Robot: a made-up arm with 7 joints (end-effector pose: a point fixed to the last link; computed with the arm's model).
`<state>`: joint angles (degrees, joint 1 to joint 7).
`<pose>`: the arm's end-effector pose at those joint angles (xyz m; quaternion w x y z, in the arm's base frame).
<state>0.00 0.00 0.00 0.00 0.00 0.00 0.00</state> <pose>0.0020 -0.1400 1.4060 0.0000 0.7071 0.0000 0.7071</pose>
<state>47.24 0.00 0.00 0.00 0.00 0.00 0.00</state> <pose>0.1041 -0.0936 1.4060 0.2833 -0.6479 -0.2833 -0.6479</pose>
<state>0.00 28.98 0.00 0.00 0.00 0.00 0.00</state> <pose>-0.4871 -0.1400 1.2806 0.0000 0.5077 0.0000 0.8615</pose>
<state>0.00 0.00 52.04 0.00 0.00 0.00 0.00</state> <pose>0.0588 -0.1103 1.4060 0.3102 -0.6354 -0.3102 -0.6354</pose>
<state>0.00 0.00 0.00 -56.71 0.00 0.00 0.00</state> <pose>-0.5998 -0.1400 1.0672 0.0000 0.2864 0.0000 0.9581</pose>
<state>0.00 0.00 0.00 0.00 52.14 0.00 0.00</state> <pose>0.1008 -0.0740 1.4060 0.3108 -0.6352 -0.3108 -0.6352</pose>
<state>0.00 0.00 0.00 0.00 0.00 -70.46 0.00</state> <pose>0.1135 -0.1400 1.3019 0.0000 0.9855 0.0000 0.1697</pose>
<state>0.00 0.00 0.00 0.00 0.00 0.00 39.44</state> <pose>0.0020 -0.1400 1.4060 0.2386 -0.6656 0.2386 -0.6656</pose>
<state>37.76 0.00 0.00 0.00 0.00 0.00 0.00</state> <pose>0.0873 -0.1095 1.4060 0.2288 -0.6691 -0.2288 -0.6691</pose>
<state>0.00 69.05 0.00 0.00 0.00 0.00 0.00</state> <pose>-0.9416 -0.1400 0.7596 0.0000 0.1818 0.0000 0.9833</pose>
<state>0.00 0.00 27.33 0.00 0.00 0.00 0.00</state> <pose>0.0353 -0.1309 1.4060 0.1671 -0.6871 -0.1671 -0.6871</pose>
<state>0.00 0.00 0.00 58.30 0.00 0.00 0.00</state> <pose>0.6267 -0.1400 1.0721 0.0000 0.9620 0.0000 0.2731</pose>
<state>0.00 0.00 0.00 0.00 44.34 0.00 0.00</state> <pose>0.0905 -0.0893 1.4060 0.2668 -0.6548 -0.2668 -0.6548</pose>
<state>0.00 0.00 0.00 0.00 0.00 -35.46 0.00</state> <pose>0.0747 -0.1400 1.3713 0.0000 0.8889 0.0000 0.4582</pose>
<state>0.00 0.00 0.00 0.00 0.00 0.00 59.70</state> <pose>0.0020 -0.1400 1.4060 0.3519 -0.6133 0.3519 -0.6133</pose>
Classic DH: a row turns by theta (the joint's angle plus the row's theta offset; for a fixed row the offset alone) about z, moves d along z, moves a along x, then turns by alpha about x. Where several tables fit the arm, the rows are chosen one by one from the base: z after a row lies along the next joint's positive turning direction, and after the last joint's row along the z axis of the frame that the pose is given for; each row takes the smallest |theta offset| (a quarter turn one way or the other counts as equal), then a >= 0, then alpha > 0; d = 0 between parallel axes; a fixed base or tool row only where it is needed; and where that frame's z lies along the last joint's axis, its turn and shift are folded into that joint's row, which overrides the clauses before.
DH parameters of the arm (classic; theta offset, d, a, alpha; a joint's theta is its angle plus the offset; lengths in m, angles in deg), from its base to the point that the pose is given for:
joint 1: 0 0.397 0 90
joint 2: 0 0.067 0 -90
joint 3: 0 0.282 0.015 -90
joint 4: 0 0.061 -0.031 90
joint 5: 0 0.596 0 90
joint 6: 90 0.134 0.131 90
joint 7: 0 0.018 0 0

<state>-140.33 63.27 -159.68 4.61 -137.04 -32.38 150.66</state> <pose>0.5547 0.6190 0.9691 0.0348 0.0212 0.6494 -0.7594</pose>
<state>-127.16 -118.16 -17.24 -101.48 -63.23 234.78 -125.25</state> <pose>-0.1831 -0.2206 0.7701 0.2730 -0.7963 0.5199 -0.1452</pose>
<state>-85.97 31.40 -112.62 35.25 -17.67 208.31 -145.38</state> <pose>-0.3155 0.4857 0.8885 0.0661 0.5039 -0.2108 0.8350</pose>
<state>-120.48 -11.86 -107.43 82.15 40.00 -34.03 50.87</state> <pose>-0.5802 0.5091 0.6882 0.2011 0.6481 0.7012 -0.2186</pose>
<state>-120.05 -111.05 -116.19 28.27 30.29 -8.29 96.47</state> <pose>-0.8218 -0.5703 0.2809 0.6176 -0.3605 -0.5853 -0.3821</pose>
